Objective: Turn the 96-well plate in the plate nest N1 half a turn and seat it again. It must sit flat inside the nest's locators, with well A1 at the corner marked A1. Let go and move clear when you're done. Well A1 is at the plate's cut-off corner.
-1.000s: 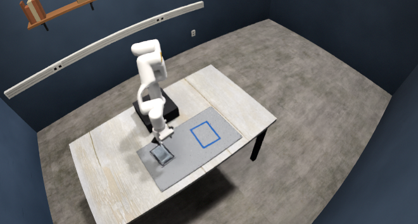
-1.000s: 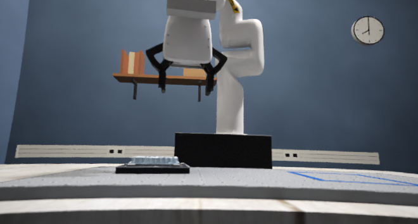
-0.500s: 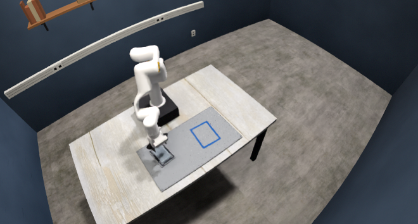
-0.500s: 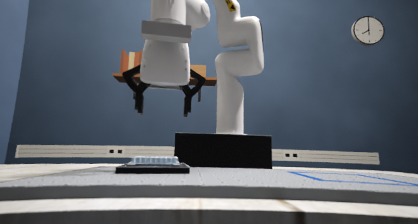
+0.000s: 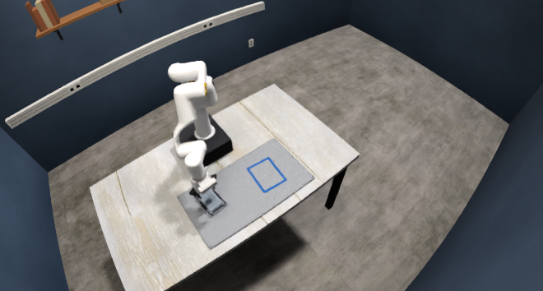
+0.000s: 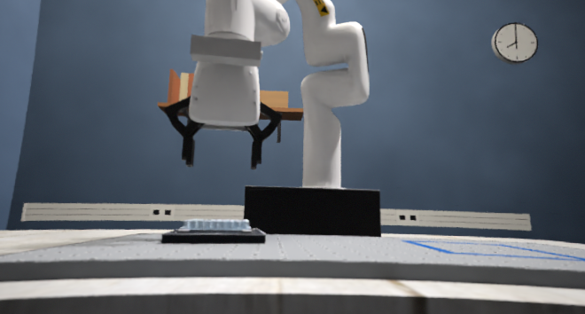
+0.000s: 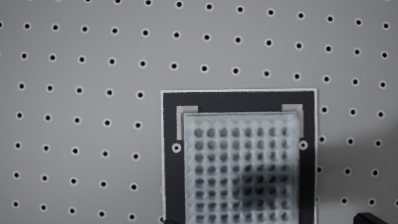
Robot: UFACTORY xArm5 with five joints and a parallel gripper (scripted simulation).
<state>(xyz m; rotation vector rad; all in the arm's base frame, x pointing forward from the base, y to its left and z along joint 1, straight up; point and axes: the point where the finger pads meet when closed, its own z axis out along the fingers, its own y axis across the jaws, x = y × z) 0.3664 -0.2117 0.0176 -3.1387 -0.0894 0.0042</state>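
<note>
Right now my hand is 9 cm above the 96-well plate. From my hand the other things lie so: black plate nest (10 cm below).
</note>
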